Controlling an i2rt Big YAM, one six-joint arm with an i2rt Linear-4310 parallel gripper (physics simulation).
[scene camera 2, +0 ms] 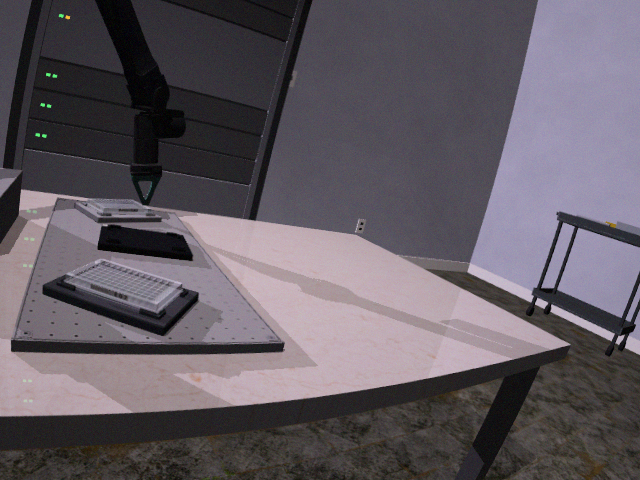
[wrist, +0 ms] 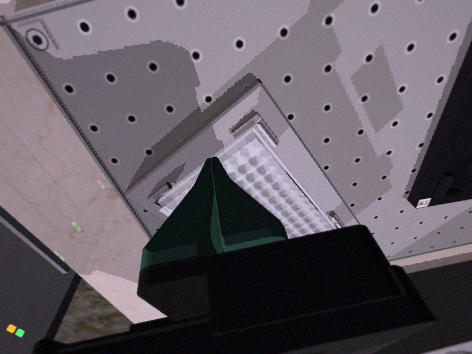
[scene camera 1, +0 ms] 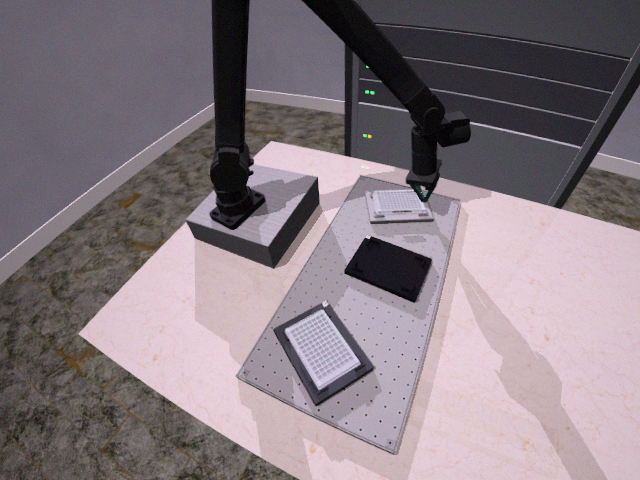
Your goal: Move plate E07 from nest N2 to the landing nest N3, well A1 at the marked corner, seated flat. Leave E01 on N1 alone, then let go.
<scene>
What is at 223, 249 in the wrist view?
The gripper.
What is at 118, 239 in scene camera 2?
A black nest.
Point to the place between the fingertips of the gripper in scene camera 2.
At 145, 205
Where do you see a black nest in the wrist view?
436, 182
</scene>
